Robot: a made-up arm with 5 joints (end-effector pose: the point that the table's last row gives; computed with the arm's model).
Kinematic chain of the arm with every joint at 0, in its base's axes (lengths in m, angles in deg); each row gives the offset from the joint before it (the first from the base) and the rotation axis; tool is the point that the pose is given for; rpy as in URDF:
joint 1: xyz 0.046 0 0.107 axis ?
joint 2: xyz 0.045 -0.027 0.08 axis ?
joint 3: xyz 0.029 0 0.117 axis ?
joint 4: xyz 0.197 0 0.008 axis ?
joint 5: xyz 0.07 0.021 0 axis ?
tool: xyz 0 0 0 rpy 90 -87.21 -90
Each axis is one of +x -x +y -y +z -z.
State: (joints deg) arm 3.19 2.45 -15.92 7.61 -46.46
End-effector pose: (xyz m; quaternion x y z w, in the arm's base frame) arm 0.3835 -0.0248 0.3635 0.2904 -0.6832 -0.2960 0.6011
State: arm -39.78 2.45 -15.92 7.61 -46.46
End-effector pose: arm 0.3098 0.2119 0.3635 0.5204 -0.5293 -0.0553 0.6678
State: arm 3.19 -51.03 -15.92 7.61 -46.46
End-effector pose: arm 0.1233 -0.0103 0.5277 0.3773 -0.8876 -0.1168 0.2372
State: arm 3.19 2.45 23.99 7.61 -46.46
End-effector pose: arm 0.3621 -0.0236 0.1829 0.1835 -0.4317 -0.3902 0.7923
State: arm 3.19 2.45 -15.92 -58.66 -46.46
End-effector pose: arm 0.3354 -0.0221 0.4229 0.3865 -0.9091 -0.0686 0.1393
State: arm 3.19 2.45 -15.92 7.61 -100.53
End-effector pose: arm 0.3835 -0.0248 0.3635 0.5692 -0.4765 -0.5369 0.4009
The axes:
joint 1: -z
joint 2: +y
joint 3: +y
joint 4: +y
joint 5: -x

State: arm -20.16 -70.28 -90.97 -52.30 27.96
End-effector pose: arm -0.2362 -0.1100 0.2708 0.0207 0.4725 0.3395 0.8131
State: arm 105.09 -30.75 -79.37 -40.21 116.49
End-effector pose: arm 0.0730 0.1232 0.5193 0.8155 -0.2871 0.0377 0.5011
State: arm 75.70 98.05 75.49 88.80 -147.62
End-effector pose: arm 0.0285 0.0444 0.1812 0.6054 -0.7931 0.0615 0.0262
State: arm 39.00 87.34 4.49 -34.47 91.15
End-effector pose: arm 0.1997 -0.1322 -0.0926 -0.2519 -0.1246 0.4007 0.8720
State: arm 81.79 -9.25 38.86 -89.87 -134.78
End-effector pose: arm 0.0779 -0.2629 0.2775 -0.4521 0.8542 0.2416 0.0864
